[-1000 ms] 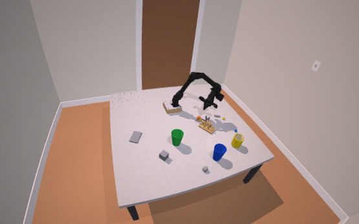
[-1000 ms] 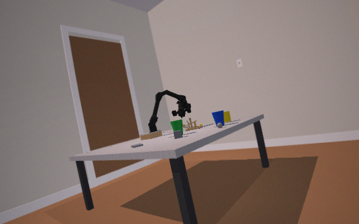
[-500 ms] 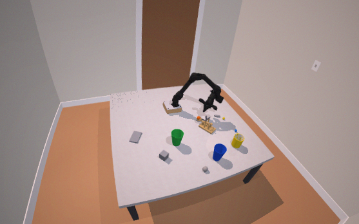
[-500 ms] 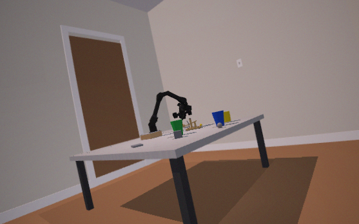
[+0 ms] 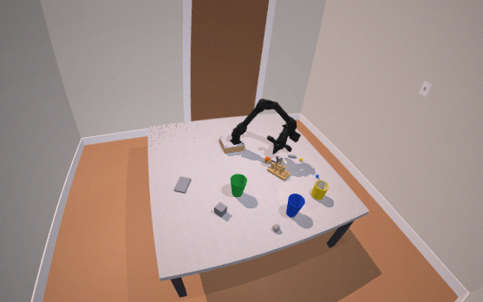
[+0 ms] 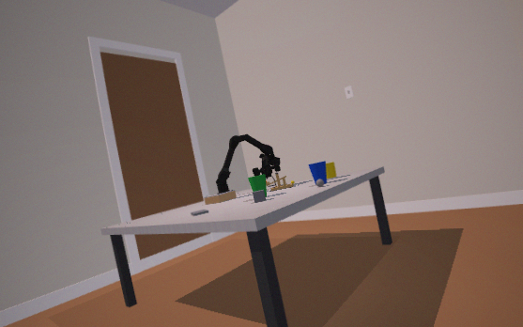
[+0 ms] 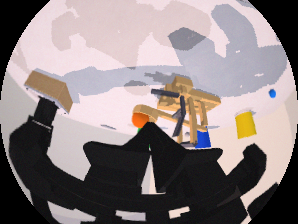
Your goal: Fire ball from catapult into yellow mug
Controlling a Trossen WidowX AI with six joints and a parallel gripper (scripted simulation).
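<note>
Now: the orange ball 5 cm to the right of my gripper tip, 2 cm below it and 1 cm ahead of it. The rest, counted from my gripper tip: wooden catapult (7 cm ahead, 3 cm below, 2 cm to the right); then small blue ball (26 cm ahead, 22 cm to the left, 7 cm below); then small yellow ball (23 cm to the left, 7 cm below, 7 cm ahead).
</note>
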